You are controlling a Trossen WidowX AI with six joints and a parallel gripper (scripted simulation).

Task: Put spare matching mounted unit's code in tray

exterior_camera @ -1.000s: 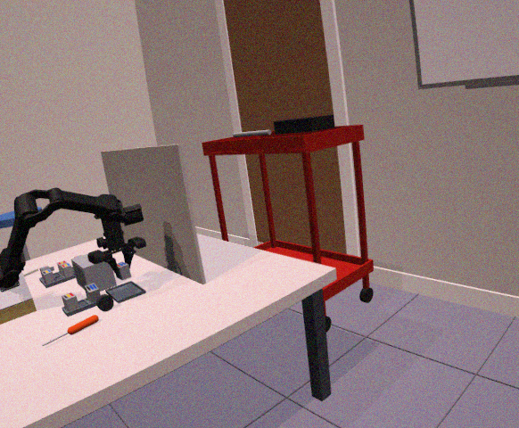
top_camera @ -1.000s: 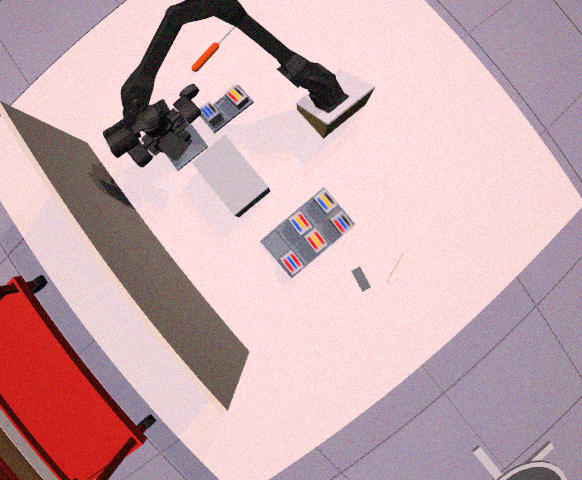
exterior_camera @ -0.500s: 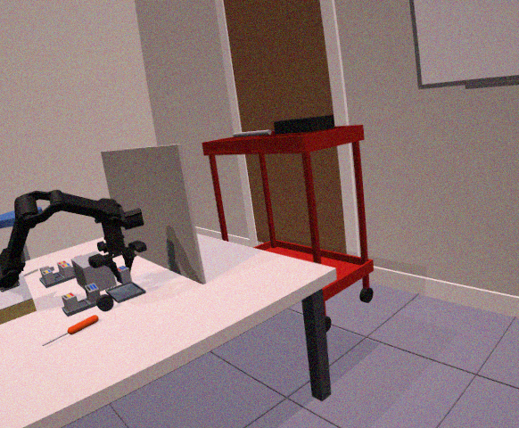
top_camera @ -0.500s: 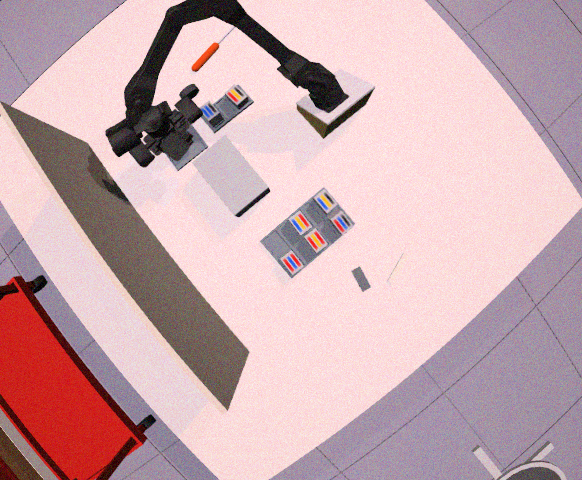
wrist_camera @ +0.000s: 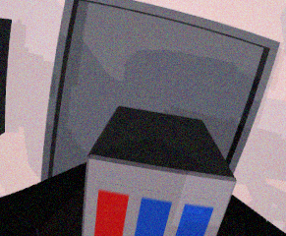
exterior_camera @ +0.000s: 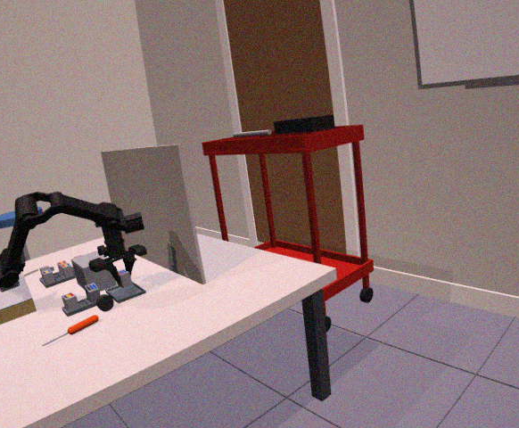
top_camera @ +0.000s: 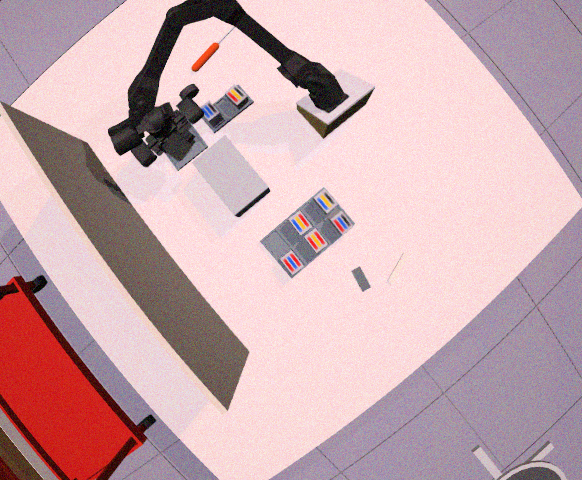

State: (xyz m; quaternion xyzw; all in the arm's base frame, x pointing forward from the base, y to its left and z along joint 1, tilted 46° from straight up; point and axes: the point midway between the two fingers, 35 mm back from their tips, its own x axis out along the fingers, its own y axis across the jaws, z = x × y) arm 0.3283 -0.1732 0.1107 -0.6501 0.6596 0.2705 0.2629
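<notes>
Now: the flat grey tray 3 cm below my gripper tip. The rest, counted from my gripper tip: tall grey panel (21 cm ahead, 17 cm to the left, 19 cm above); black puck (10 cm behind, 7 cm to the right, 1 cm below); mounted unit (4 cm behind, 18 cm to the left, 1 cm above).
</notes>
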